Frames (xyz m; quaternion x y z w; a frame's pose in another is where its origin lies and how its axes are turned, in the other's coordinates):
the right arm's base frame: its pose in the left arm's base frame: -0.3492 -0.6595 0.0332 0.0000 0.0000 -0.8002 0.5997
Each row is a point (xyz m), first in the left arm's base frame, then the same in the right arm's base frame.
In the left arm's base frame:
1: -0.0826 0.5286 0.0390
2: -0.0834 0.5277 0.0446
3: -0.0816 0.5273 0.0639
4: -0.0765 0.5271 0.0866
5: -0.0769 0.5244 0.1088
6: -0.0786 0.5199 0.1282
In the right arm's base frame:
1: -1.2152 -0.0776 0.0058
2: -1.2141 -0.0781 0.0114
3: -1.2142 -0.0763 0.0307
4: -1.2154 -0.0713 0.0534
5: -1.2127 -0.0710 0.0756
6: -1.2079 -0.0713 0.0950

